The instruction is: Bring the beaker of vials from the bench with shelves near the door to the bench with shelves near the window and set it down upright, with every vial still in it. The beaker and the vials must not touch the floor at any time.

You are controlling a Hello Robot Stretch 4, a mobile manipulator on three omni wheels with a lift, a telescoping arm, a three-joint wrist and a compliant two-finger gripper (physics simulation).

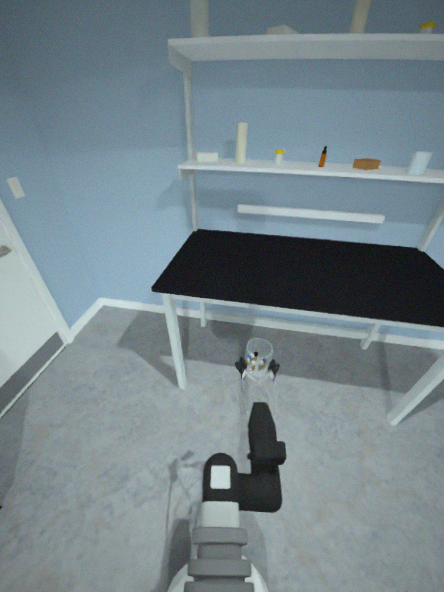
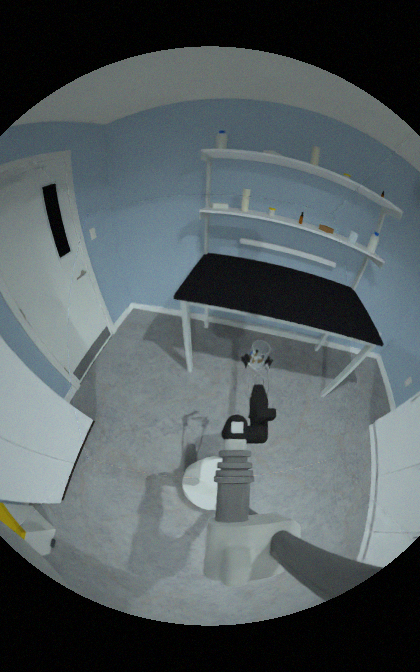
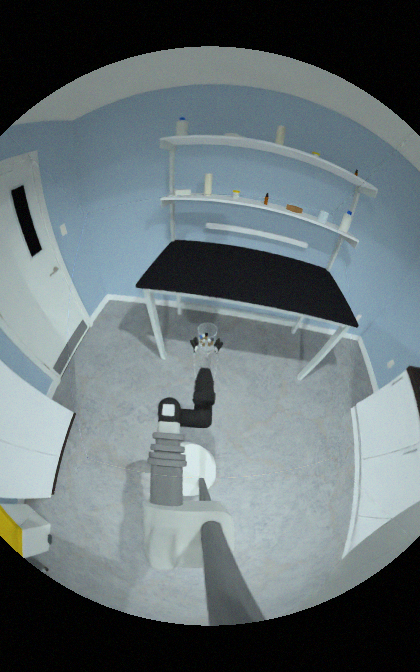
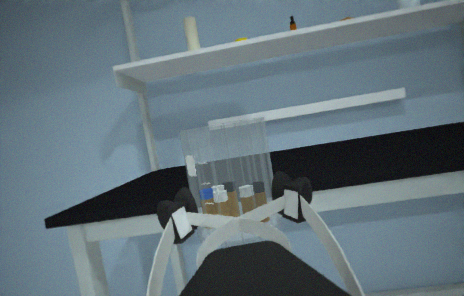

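Observation:
A clear beaker [image 1: 259,346] [image 2: 260,346] [image 3: 207,330] [image 4: 227,145] holds several small vials [image 4: 227,201] with brown lower parts and blue, white or dark caps. My gripper [image 1: 257,368] [image 2: 257,360] [image 3: 206,344] [image 4: 234,196] is shut on the beaker, one finger pad on each side. The beaker looks about upright, with the vials inside it. It hangs in the air over the floor, in front of the front edge of the black-topped bench with shelves [image 1: 300,270] [image 2: 280,295] [image 3: 250,275] [image 4: 375,155] near the door. A bench near a window does not show.
The door [image 2: 70,300] [image 3: 35,295] is at the left. Bottles and boxes stand on the bench's shelves [image 1: 310,171]. White cabinets stand at the left [image 2: 35,425] [image 3: 30,440] and right [image 2: 395,480] [image 3: 385,450]. A white and yellow object [image 2: 37,535] [image 3: 32,532] is at the lower left.

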